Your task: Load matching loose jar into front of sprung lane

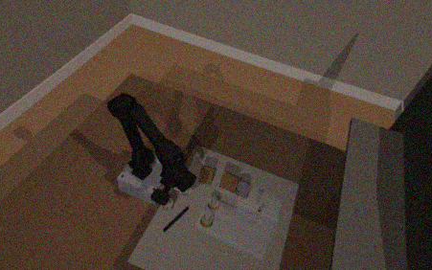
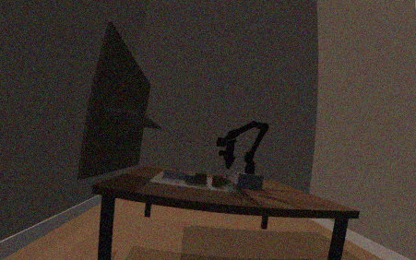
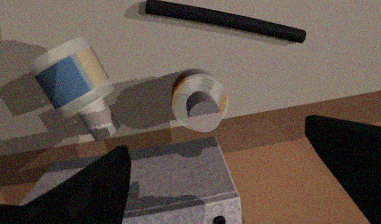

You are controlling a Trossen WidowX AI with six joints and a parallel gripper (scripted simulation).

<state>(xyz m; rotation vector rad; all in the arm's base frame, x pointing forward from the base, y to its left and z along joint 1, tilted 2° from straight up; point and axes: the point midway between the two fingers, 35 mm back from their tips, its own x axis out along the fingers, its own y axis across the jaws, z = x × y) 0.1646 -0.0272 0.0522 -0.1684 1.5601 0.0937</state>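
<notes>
The black stick lies 100 mm below my gripper tip, 60 mm ahead of it and 30 mm to the right of it. Also, from my gripper tip: lane fixture (300 mm ahead, 150 mm to the left, 90 mm below).
</notes>
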